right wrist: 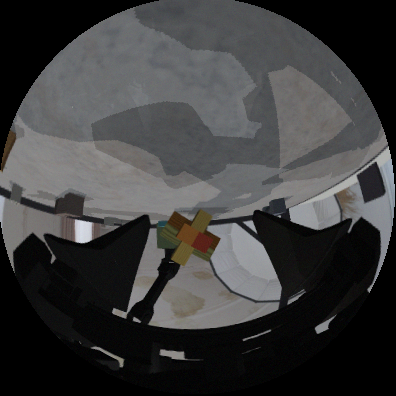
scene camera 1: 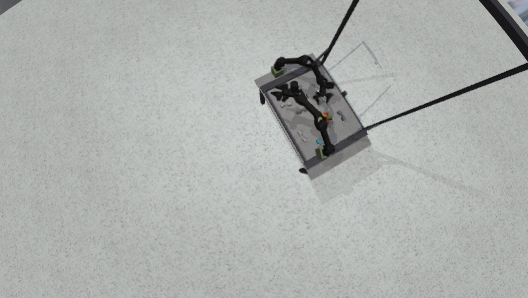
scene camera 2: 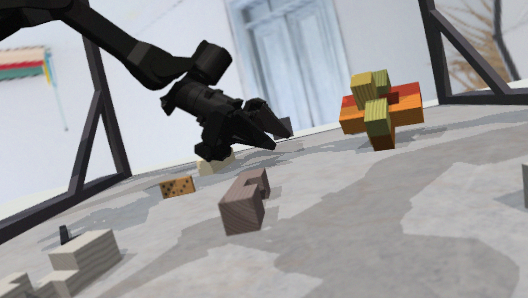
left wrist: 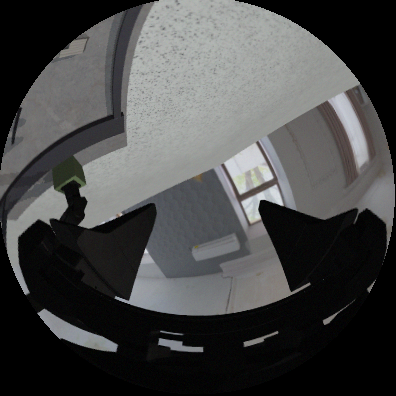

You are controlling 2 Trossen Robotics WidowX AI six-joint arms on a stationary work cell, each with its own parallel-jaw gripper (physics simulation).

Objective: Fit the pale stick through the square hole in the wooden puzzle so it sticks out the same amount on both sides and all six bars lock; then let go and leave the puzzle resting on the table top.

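Places are measured from the left arm's base along level axes (x ahead, y left, z up), in metres.
Pixels of known places: left gripper, between the fingertips: (scene camera 1: pixel 272 90) (left wrist: pixel 208 206); right gripper, between the fingertips: (right wrist: pixel 202 218) (scene camera 1: pixel 322 104) (scene camera 2: pixel 283 141); left arm's base, origin of its link: (scene camera 1: pixel 325 152); right arm's base, origin of its link: (scene camera 1: pixel 277 68) (left wrist: pixel 70 186).
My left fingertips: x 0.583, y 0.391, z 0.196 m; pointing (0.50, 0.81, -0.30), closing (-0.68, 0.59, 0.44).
Ahead of a thing's pixels: the offset from my left fingertips to its top centre. Level surfaces: height alone.
The puzzle @(0.250 m back, 0.494 m right, 0.246 m down) (scene camera 1: pixel 326 118) (scene camera 2: pixel 406 111) (right wrist: pixel 188 235) stands on the table as a cross of red, orange, yellow, olive and brown bars, with a dark opening beside the yellow bar in scene camera 2. A pale cream stick @(0.058 m ahead, 0.568 m right, 0.284 m down) (scene camera 2: pixel 219 164) lies on the table behind my right gripper, which partly hides it. My right gripper (scene camera 1: pixel 322 101) (scene camera 2: pixel 283 141) (right wrist: pixel 202 218) is open and empty, low over the table, apart from the puzzle. My left gripper (scene camera 1: pixel 276 96) (left wrist: pixel 208 206) is open and empty at the table's left edge, away from the puzzle. The stick does not show in the right wrist view.
A domino @(0.038 m ahead, 0.398 m right, 0.289 m down) (scene camera 2: pixel 177 186), a brown notched block @(0.115 m back, 0.299 m right, 0.285 m down) (scene camera 2: pixel 242 207) and a grey-white notched block @(0.021 m back, 0.149 m right, 0.285 m down) (scene camera 2: pixel 92 255) lie on the table @(0.313 m down) (scene camera 2: pixel 350 260). In scene camera 1, a teal piece @(0.462 m back, 0.398 m right, 0.294 m down) (scene camera 1: pixel 319 141) and a blue-grey piece @(0.242 m back, 0.702 m right, 0.285 m down) (scene camera 1: pixel 341 115) lie near the puzzle. My left arm (scene camera 1: pixel 311 106) passes beside the puzzle.
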